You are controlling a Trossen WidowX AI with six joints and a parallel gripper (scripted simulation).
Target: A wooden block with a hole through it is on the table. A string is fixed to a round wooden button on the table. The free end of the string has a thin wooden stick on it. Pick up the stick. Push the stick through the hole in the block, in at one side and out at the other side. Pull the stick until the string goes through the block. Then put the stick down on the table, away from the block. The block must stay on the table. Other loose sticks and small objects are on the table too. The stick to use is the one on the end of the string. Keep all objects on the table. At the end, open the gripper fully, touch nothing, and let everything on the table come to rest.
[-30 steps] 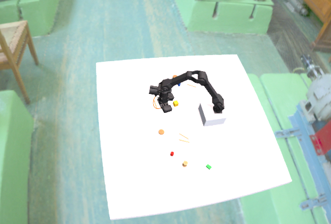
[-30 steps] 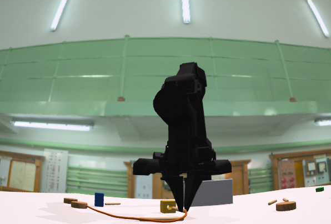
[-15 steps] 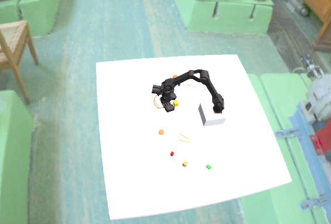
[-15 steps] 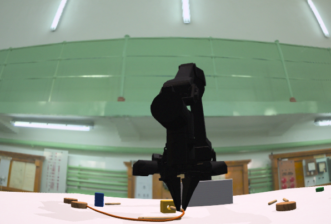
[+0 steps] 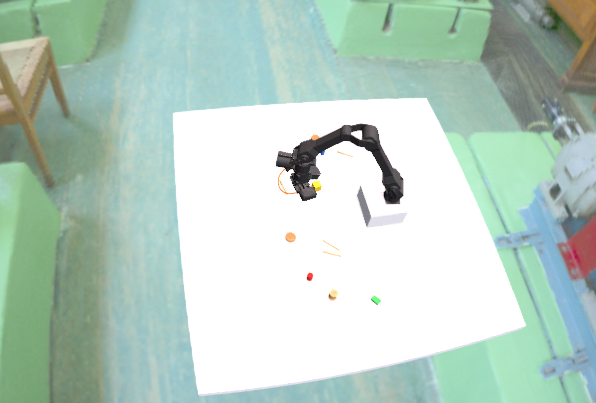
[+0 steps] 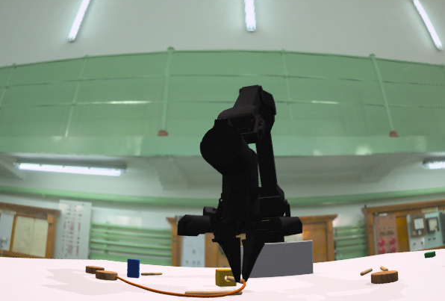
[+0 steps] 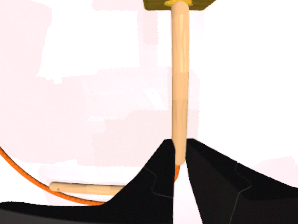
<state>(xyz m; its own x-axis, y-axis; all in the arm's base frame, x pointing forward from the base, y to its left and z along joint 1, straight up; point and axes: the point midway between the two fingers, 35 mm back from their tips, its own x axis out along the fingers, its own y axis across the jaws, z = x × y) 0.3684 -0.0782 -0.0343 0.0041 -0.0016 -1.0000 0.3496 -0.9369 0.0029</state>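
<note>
My gripper tip is 80 mm past the yellow wooden block and 30 mm to the left of it. Round my gripper tip: blue block (120 mm behind, 220 mm to the right, 10 mm above); red piece (20 mm behind, 380 mm to the left); wooden cylinder (90 mm behind, 460 mm to the left).
</note>
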